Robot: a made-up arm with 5 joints.
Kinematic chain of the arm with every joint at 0, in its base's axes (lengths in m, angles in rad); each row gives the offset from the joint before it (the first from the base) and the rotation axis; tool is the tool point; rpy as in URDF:
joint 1: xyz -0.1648 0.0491 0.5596 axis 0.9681 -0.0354 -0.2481
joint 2: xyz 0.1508 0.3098 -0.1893 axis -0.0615 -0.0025 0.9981
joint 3: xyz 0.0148 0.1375 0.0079 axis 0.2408 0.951 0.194
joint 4: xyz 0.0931 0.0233 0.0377 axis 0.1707 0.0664 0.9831
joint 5: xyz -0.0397 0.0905 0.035 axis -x
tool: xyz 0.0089 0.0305 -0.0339 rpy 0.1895 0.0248 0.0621
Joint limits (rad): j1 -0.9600..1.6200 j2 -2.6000..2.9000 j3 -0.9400..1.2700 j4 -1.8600..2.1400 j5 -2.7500..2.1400
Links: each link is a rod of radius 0.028 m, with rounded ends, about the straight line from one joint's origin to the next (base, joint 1, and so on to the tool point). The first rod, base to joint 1, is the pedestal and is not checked.
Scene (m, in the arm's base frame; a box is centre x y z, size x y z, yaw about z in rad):
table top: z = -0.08
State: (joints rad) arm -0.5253 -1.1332 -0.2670 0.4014 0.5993
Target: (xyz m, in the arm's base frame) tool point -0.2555 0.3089 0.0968
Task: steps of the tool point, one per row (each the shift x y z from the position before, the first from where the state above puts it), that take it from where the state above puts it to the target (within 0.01 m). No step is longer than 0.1 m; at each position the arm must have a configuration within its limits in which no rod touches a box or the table.
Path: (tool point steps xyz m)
1: -0.0362 0.0406 -0.0427
2: -0.0521 0.0273 -0.0408
3: -0.0641 0.0112 -0.0352
4: -0.0711 -0.0066 -0.0261
5: -0.0727 -0.0241 -0.0141
6: -0.0685 -0.0399 -0.0001
7: -0.0587 -0.0524 0.0146

